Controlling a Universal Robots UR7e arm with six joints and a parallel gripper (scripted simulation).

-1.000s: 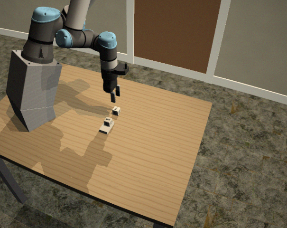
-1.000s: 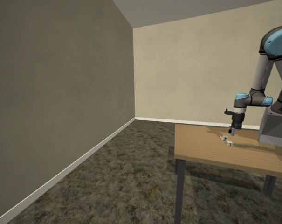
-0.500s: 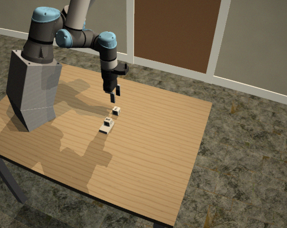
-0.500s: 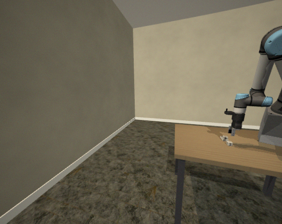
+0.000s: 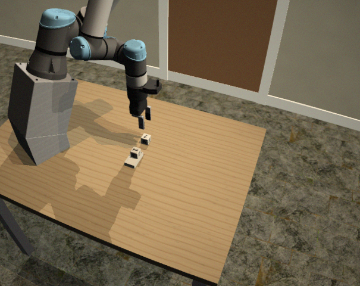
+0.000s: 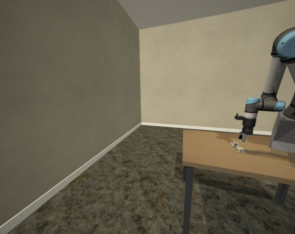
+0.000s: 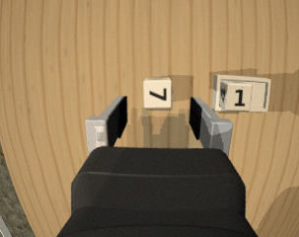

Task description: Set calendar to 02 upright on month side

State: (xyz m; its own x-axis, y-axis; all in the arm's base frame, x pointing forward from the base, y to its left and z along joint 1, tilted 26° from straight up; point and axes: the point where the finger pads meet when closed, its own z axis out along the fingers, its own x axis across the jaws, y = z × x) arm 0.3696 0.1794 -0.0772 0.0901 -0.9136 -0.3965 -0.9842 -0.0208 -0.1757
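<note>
Now: hand 10 cm above the digit cube. From my hand the other things lie so: calendar tray (11 cm to the right, 11 cm below, 1 cm ahead).
</note>
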